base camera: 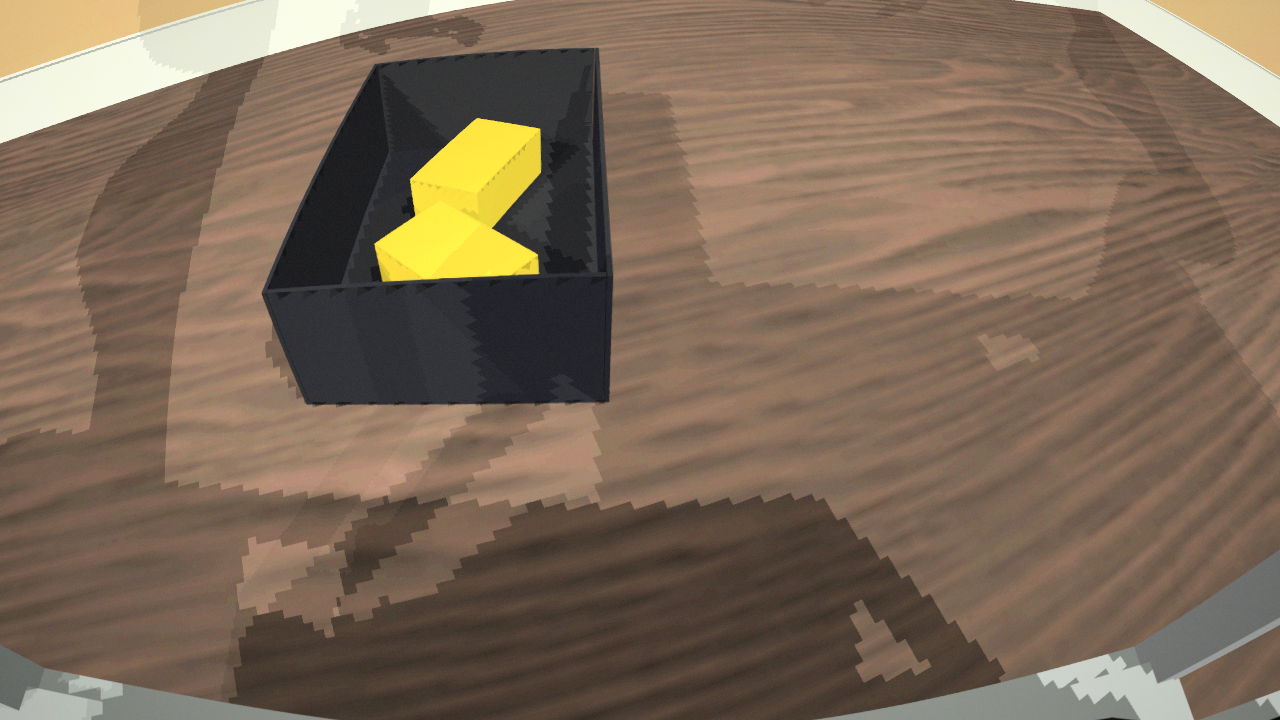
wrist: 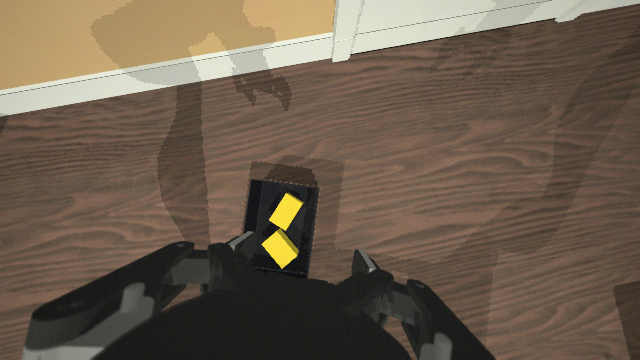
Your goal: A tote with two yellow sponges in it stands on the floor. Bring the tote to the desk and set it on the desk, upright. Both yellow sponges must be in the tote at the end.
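Frame: origin at the arm's base, x ahead, y left, z up, level; centimetres.
Where they show: gripper, fingertip midpoint: (wrist: 304,251).
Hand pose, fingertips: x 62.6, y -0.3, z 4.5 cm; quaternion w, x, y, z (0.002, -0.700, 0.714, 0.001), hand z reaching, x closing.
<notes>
Things, the pixels of their centre, and the offset from my fingertips. Level surfaces: height alone.
- black open-topped tote, body centre: (base camera: 462,193) (wrist: 281,231) dz -39.1, dx -9.5, dy +9.1 cm
- farther sponge, body centre: (base camera: 478,175) (wrist: 287,211) dz -41.6, dx -3.5, dy +8.9 cm
- nearer sponge, body centre: (base camera: 454,274) (wrist: 280,247) dz -41.6, dx -15.5, dy +9.0 cm
- wooden floor, its level: dz -44.1 cm
A black open-topped tote (base camera: 456,344) (wrist: 314,227) stands upright on the wooden floor, left of centre in the base camera view. Two yellow sponges lie in it. The farther sponge (base camera: 474,161) (wrist: 286,211) sits near the middle of the tote. The nearer sponge (base camera: 447,246) (wrist: 281,249) is close to the near wall, which hides its lower part in the base camera view. My gripper (wrist: 304,251) is open and empty, high above the floor. In the wrist view its left fingertip overlaps the tote's lower left side and its right fingertip is to the right of the tote. The desk does not show.
A white baseboard (base camera: 116,89) (wrist: 270,55) and an orange wall (wrist: 50,45) run behind the tote, beyond a stretch of wooden floor (base camera: 850,385) (wrist: 425,150). A white upright strip (wrist: 345,30) stands at the wall. Shadows of the arm fall on the floor and wall.
</notes>
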